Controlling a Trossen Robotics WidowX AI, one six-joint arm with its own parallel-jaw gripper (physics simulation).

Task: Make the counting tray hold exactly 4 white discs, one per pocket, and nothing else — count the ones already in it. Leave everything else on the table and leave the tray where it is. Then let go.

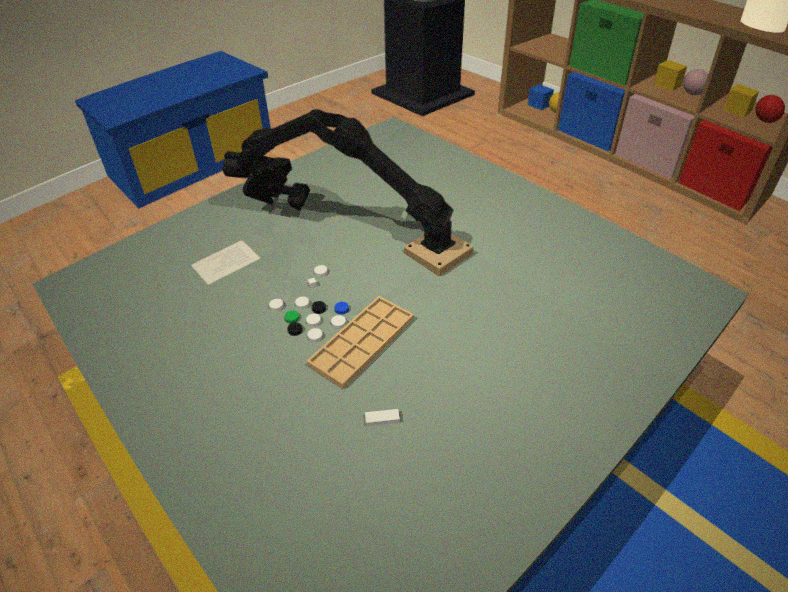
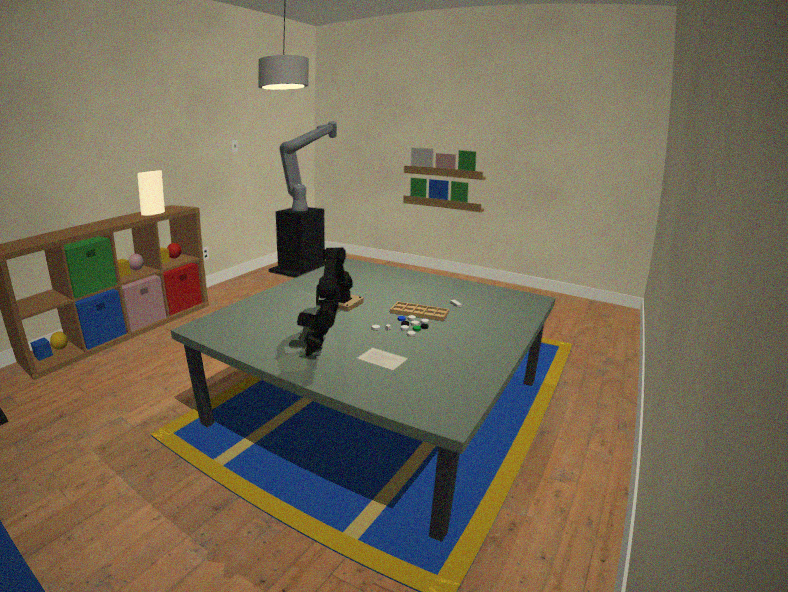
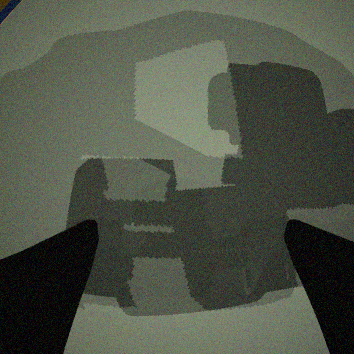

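The wooden counting tray [image 1: 379, 350] [image 2: 418, 314] has two rows of pockets, and no disc shows in any of them. Several white discs lie on the table beside it: one [image 1: 337, 320] next to its long side, others [image 1: 313, 319] [image 1: 314, 333] [image 1: 301, 301] [image 1: 275, 303] in the cluster, and one [image 1: 320, 270] apart. Two black discs [image 1: 318, 307] [image 1: 294, 328], a green disc [image 1: 291, 316] and a blue disc [image 1: 341, 307] lie among them. My gripper [image 1: 281, 201] [image 3: 195, 231] is open and empty, low over the table, well away from the discs beyond the paper.
A small white cube [image 1: 312, 281] lies near the lone white disc. A printed paper sheet [image 1: 226, 261] [image 2: 382, 358] lies between the gripper's side and the discs. A white block [image 1: 382, 416] [image 2: 455, 302] lies past the tray. The arm's wooden base [image 1: 438, 256] stands on the table.
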